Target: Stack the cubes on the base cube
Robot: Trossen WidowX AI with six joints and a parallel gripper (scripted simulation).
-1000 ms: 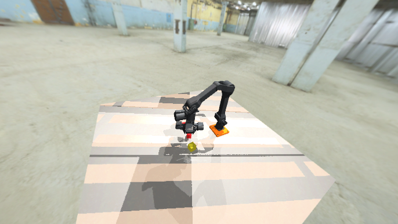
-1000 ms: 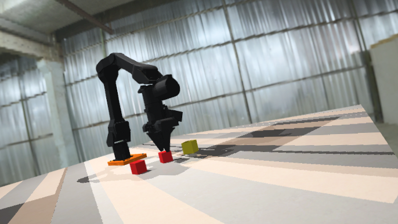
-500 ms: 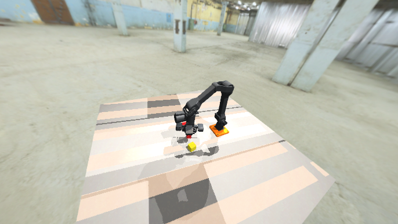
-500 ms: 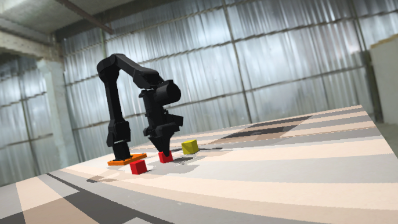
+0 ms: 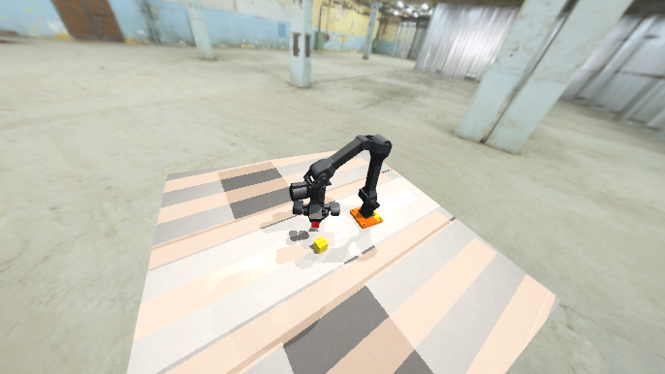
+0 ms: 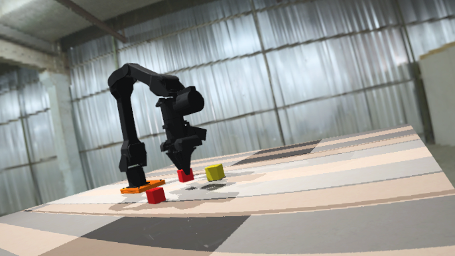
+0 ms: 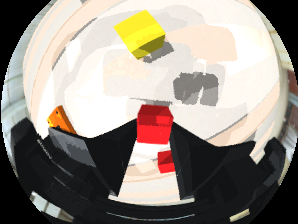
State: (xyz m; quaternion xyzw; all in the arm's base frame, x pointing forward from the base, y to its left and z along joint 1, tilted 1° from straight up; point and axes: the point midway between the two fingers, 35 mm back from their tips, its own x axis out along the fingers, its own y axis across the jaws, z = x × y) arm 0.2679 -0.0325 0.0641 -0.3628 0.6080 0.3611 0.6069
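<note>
The yellow base cube is 10 cm to the left of my gripper tip, 3 cm ahead of it and 2 cm below it.
</note>
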